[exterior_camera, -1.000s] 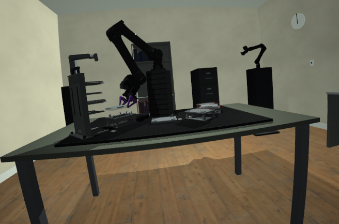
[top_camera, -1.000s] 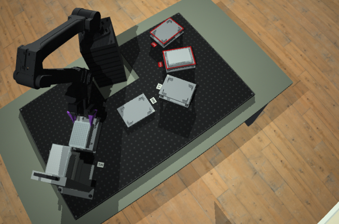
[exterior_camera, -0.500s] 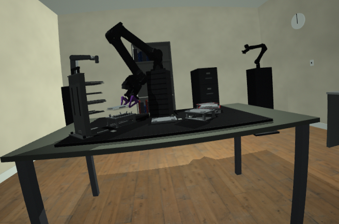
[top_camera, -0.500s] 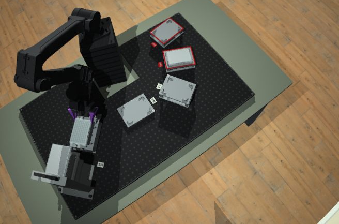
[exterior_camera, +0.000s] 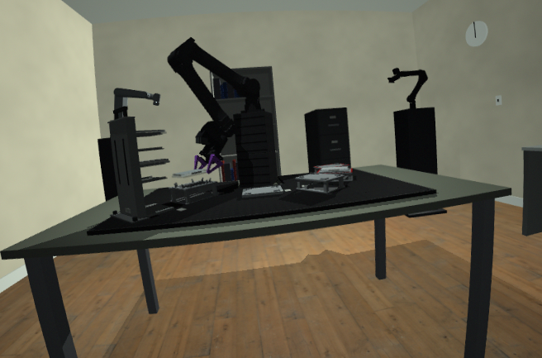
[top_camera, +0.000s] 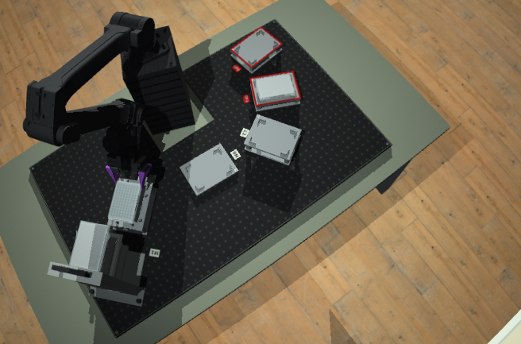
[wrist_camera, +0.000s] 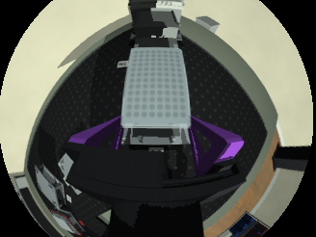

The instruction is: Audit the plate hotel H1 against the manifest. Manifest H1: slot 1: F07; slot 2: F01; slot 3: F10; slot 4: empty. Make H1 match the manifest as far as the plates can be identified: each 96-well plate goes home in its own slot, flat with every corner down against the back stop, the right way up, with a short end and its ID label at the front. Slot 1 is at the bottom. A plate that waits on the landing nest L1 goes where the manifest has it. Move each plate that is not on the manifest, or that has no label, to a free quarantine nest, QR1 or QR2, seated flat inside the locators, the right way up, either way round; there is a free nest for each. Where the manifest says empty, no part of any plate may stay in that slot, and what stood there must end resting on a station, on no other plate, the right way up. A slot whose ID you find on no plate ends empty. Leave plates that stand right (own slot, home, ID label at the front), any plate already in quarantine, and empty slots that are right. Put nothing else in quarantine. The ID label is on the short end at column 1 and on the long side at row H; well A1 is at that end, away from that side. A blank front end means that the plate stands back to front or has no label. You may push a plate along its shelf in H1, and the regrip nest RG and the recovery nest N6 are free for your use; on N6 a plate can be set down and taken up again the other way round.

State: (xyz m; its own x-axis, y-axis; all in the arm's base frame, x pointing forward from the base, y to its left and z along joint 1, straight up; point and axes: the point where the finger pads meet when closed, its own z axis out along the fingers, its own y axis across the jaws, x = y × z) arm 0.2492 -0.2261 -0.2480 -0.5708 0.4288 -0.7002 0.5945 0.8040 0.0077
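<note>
Now: hand 5 cm above the regrip nest RG, 4 cm short of it and 3 cm to the left of it. The rest, counted from my hand: plate hotel H1: 25 cm ahead, 19 cm to the right, 6 cm above; then recovery nest N6: 25 cm to the left, 10 cm below, 4 cm ahead; then grey 96-well plate: 19 cm ahead, 18 cm above, 14 cm to the right.
</note>
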